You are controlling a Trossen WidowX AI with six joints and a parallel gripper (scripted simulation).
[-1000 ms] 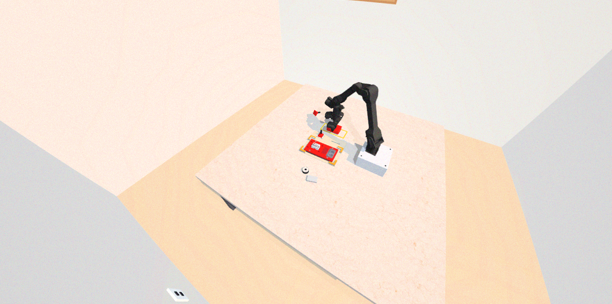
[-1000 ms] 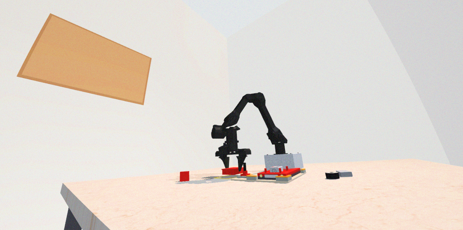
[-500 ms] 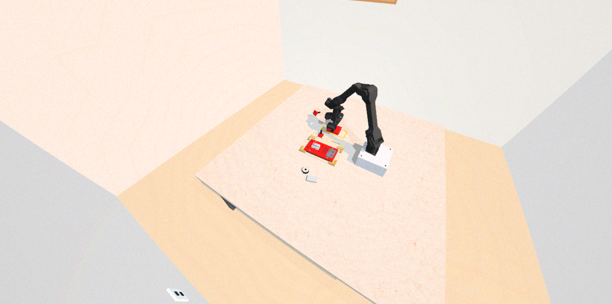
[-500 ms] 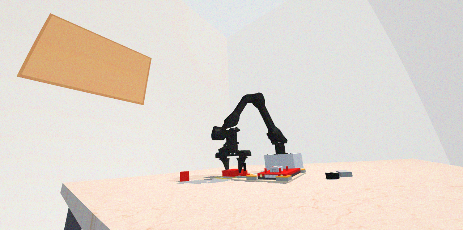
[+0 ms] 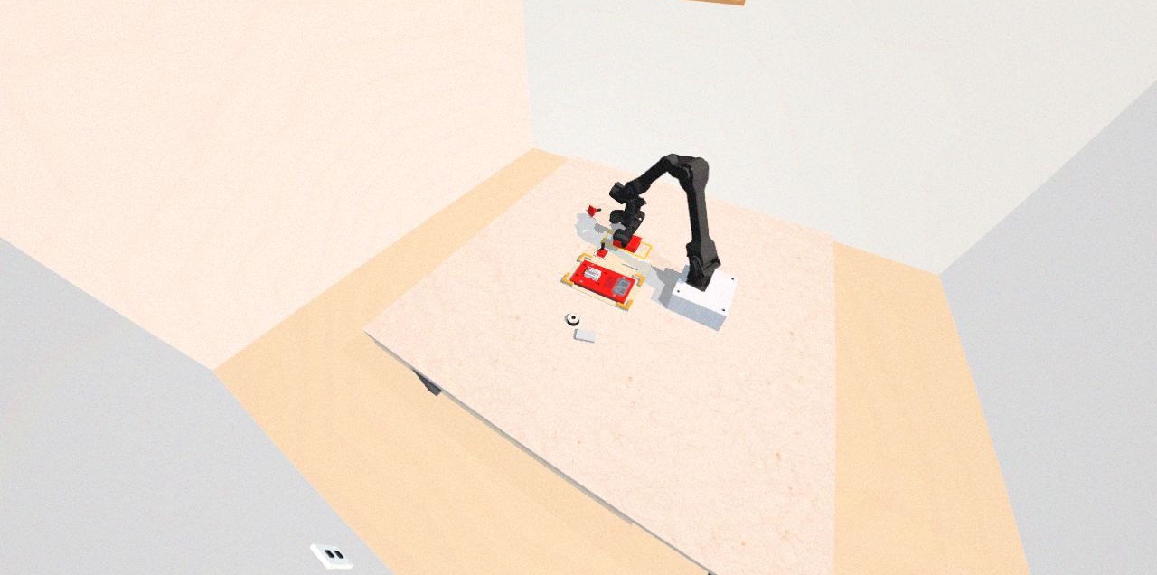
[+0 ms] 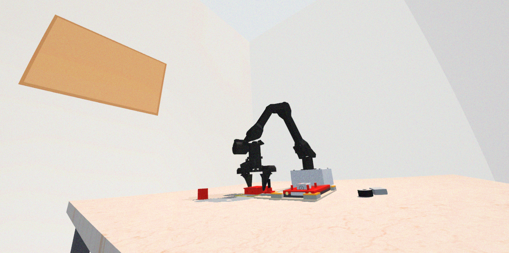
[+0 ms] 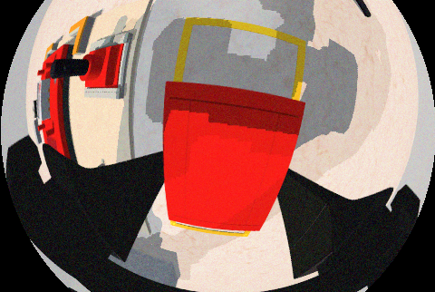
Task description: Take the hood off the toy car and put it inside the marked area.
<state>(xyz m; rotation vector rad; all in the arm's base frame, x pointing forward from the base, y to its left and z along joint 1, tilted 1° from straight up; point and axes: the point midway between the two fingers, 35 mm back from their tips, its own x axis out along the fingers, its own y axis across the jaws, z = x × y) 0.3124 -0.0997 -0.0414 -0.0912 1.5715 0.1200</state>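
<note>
Right now the red hood is right at my gripper tip.
</note>
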